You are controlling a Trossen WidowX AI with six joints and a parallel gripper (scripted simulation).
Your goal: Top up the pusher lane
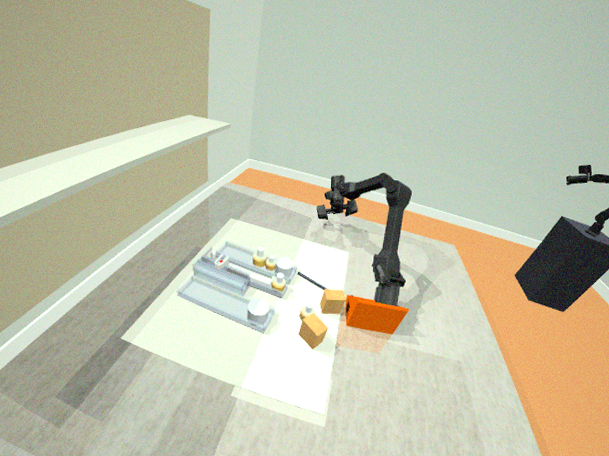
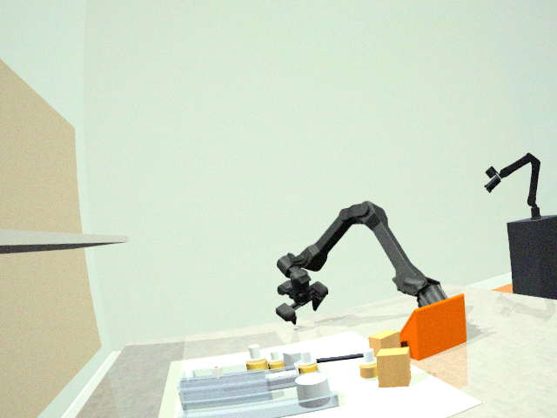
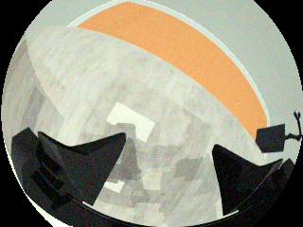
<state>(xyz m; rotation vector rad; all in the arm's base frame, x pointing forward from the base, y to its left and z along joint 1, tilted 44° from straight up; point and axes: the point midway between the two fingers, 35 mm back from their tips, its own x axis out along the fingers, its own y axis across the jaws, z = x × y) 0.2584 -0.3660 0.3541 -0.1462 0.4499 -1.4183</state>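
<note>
Now: the grey rack 580 mm to the left of my gripper tip and 230 mm ahead of it.
</note>
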